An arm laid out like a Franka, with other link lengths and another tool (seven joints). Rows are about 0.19 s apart.
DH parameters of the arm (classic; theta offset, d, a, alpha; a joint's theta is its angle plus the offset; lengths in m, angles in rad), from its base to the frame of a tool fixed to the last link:
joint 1: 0 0.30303 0 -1.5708
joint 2: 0 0 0 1.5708
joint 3: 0 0.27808 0.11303 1.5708
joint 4: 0 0 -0.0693 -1.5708
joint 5: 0 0.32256 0 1.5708
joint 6: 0 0 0.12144 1.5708
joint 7: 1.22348 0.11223 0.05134 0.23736
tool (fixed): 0 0.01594 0 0
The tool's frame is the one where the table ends.
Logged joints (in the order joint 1, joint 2, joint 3, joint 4, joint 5, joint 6, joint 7), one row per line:
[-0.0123 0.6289 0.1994 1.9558 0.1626 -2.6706 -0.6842]
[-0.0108 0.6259 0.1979 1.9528 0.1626 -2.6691 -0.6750]
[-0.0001 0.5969 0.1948 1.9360 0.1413 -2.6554 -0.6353]
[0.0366 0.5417 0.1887 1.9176 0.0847 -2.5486 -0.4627]
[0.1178 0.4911 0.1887 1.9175 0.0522 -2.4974 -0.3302]
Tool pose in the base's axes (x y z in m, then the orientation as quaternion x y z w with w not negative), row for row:
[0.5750 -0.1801 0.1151 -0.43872 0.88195 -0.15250 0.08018]
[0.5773 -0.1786 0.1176 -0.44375 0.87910 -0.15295 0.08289]
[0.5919 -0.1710 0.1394 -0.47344 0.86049 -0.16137 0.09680]
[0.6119 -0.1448 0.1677 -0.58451 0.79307 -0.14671 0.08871]
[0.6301 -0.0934 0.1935 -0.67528 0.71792 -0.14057 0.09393]
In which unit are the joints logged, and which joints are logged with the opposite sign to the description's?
The joints are logged in radians. Opposite sign: joint 3, joint 4, joint 6, joint 7.
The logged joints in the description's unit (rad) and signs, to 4 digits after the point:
[-0.0123 0.6289 -0.1994 -1.9558 0.1626 2.6706 0.6842]
[-0.0108 0.6259 -0.1979 -1.9528 0.1626 2.6691 0.6750]
[-0.0001 0.5969 -0.1948 -1.9360 0.1413 2.6554 0.6353]
[0.0366 0.5417 -0.1887 -1.9176 0.0847 2.5486 0.4627]
[0.1178 0.4911 -0.1887 -1.9175 0.0522 2.4974 0.3302]

